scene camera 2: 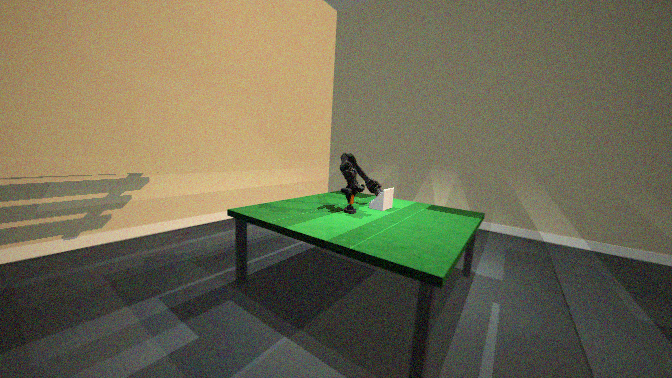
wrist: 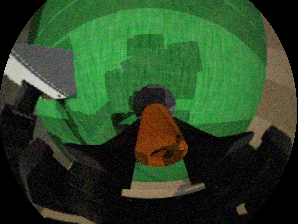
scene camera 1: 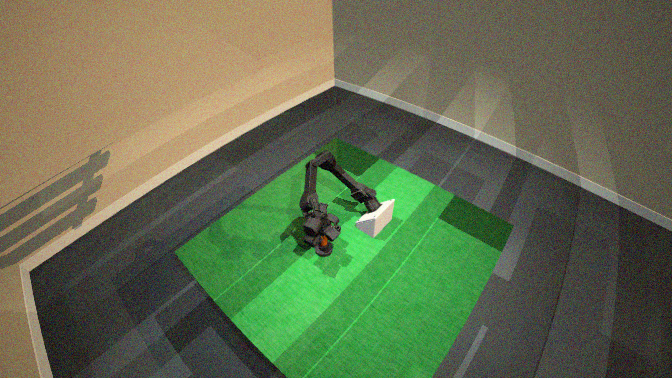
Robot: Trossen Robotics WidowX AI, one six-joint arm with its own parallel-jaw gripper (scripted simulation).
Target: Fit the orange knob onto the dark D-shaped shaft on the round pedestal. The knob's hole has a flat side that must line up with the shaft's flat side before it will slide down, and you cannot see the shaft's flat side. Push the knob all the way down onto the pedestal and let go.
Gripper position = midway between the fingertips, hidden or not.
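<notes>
My gripper (wrist: 156, 121) is visible, with a pedestal (wrist: 150, 94) and an orange knob (wrist: 160, 143).
</notes>
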